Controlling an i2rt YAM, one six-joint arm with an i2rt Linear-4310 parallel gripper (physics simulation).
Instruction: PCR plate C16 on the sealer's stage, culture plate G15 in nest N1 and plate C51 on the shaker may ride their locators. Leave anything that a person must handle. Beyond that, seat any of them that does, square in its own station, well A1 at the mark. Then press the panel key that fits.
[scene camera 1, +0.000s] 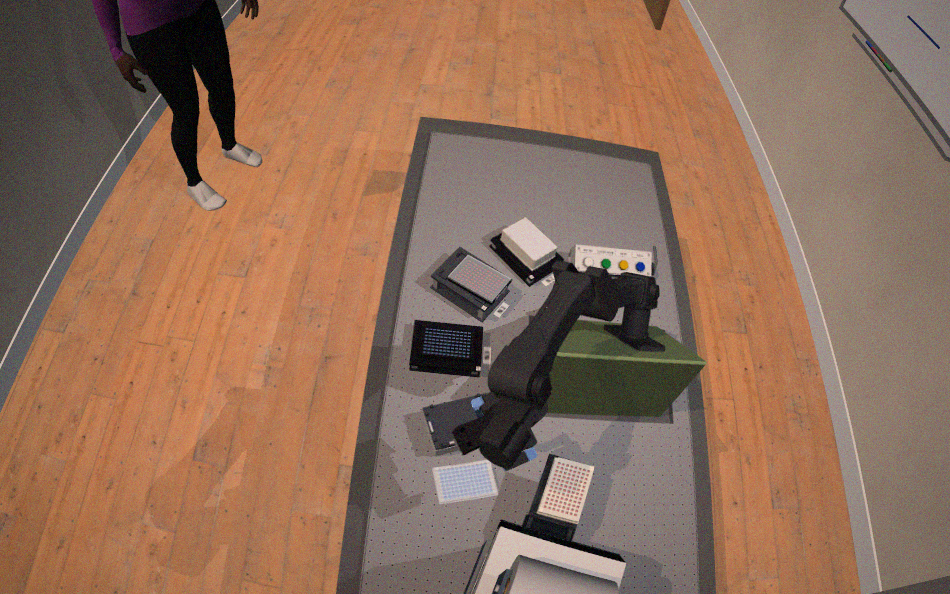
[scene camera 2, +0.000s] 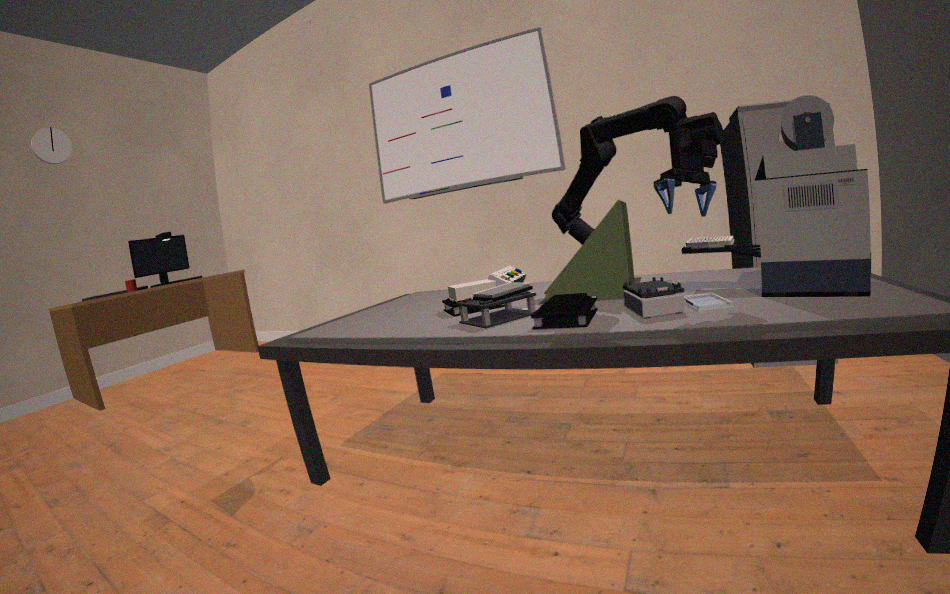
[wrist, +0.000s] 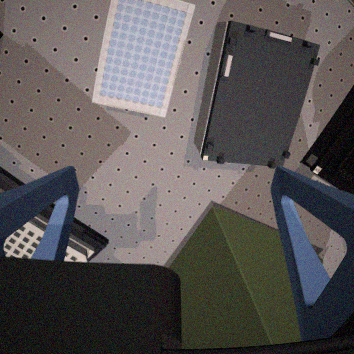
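My gripper (scene camera 1: 504, 428) (scene camera 2: 686, 213) (wrist: 174, 177) is open and empty, high above the table near the shaker. A white plate with red wells (scene camera 1: 567, 488) (scene camera 2: 709, 240) lies on the sealer's stage (scene camera 1: 549, 526) (scene camera 2: 744, 250). The shaker (scene camera 1: 442, 425) (scene camera 2: 653, 302) (wrist: 260, 95) has a bare dark top with small corner locators. A white-rimmed plate with blue wells (scene camera 1: 465, 481) (scene camera 2: 707, 301) (wrist: 142, 55) lies on the table beside it. A black nest (scene camera 1: 416, 357) holds a dark plate with blue wells (scene camera 1: 447, 343). A raised nest (scene camera 1: 446, 292) holds a plate with pinkish wells (scene camera 1: 479, 277). Plate and nest names are unreadable.
A third nest (scene camera 1: 505, 260) holds a tall white block (scene camera 1: 528, 243). The key panel (scene camera 1: 613, 251) (scene camera 2: 501, 275) has white, green, yellow and blue keys. A green wedge (scene camera 1: 616, 385) (scene camera 2: 595, 262) (wrist: 220, 280) stands beneath the arm. The sealer (scene camera 1: 469, 581) (scene camera 2: 812, 234) stands at one end.
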